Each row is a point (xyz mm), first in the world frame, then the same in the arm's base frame.
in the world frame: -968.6 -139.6 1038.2
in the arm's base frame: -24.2 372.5 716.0
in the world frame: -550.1 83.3 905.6
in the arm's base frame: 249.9 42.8 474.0
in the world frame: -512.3 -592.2 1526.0
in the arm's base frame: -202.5 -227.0 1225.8
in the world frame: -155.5 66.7 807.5
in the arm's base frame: 304.3 -332.4 326.0
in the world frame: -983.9 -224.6 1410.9
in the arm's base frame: -6.5 334.8 1096.3
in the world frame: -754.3 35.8 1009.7
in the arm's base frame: 183.8 217.4 615.2
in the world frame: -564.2 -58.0 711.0
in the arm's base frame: 62.3 32.7 323.2
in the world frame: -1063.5 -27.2 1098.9
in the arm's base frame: 73.7 489.5 761.2
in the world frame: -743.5 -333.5 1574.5
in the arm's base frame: -5.0 61.8 1244.2
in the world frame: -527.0 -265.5 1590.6
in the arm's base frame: 115.6 -128.4 1211.6
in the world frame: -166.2 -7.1 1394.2
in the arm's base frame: 391.4 -388.1 908.3
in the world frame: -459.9 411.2 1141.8
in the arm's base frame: 641.1 27.8 608.8
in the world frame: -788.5 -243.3 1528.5
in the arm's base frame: 55.6 133.2 1185.0
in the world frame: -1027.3 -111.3 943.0
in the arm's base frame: -37.9 443.9 626.5
